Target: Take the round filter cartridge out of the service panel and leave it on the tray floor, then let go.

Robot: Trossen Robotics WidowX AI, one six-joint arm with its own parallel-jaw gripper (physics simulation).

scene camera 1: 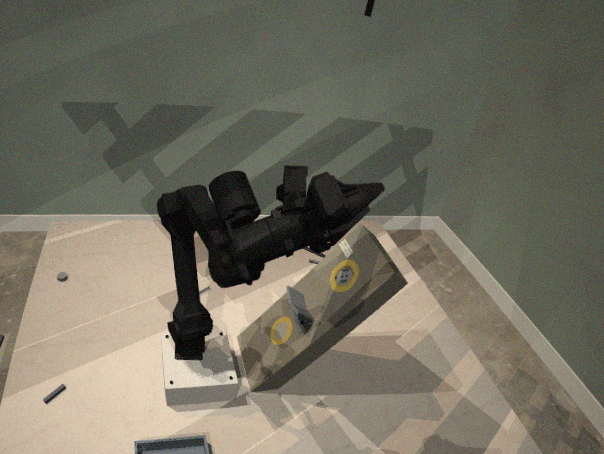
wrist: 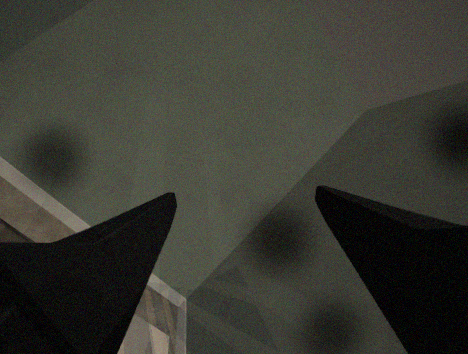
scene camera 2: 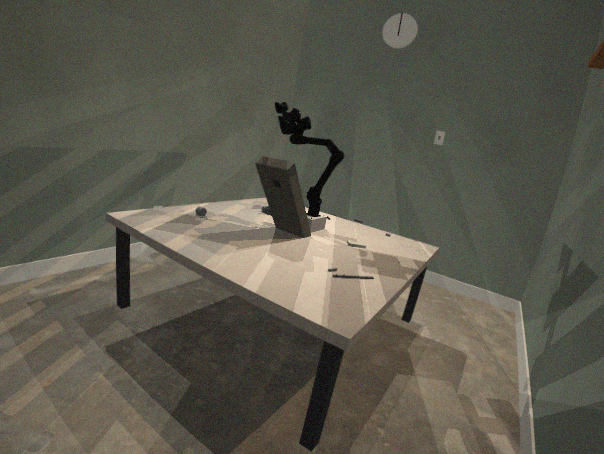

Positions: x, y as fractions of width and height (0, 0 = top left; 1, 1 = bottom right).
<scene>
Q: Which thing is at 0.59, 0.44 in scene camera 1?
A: My gripper.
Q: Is my gripper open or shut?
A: Open.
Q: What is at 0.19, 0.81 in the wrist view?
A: My gripper.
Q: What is my gripper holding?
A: Nothing.
</scene>
